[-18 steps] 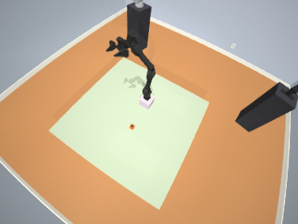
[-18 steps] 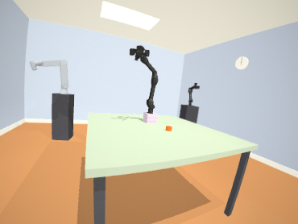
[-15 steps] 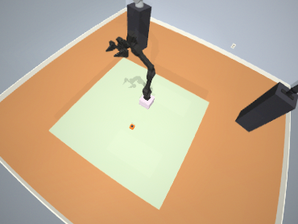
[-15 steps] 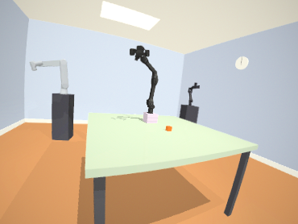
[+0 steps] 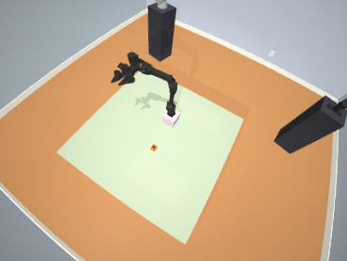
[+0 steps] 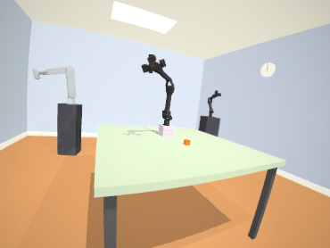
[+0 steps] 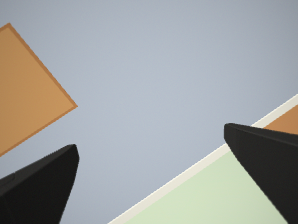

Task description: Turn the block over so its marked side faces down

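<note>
Right now the orange block is 3 cm behind my gripper tip, 32 cm to the left of it and 56 cm below it.
</note>
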